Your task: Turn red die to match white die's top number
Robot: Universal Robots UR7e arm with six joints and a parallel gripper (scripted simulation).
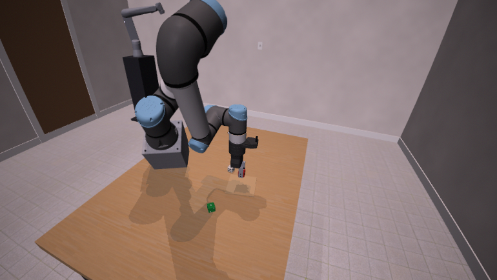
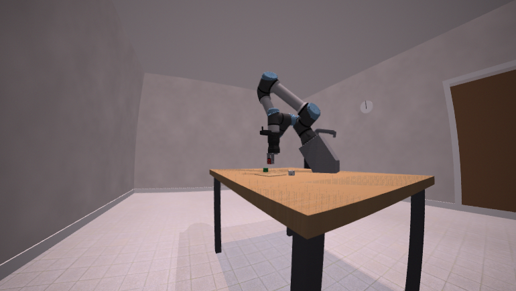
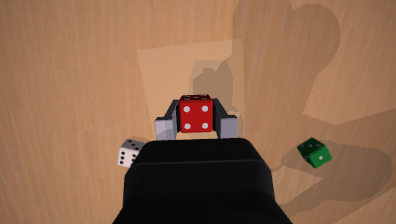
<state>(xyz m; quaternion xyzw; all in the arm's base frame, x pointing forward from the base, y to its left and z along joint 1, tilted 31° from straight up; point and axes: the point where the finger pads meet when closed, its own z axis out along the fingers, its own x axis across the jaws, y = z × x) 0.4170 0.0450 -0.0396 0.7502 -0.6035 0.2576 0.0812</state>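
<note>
The tan mat is 8 cm below my hand. From my hand the other things lie so: red die (right at my hand); then white die (9 cm behind, 8 cm to the left, 7 cm below); then green die (19 cm to the right, 7 cm below, 6 cm behind).
</note>
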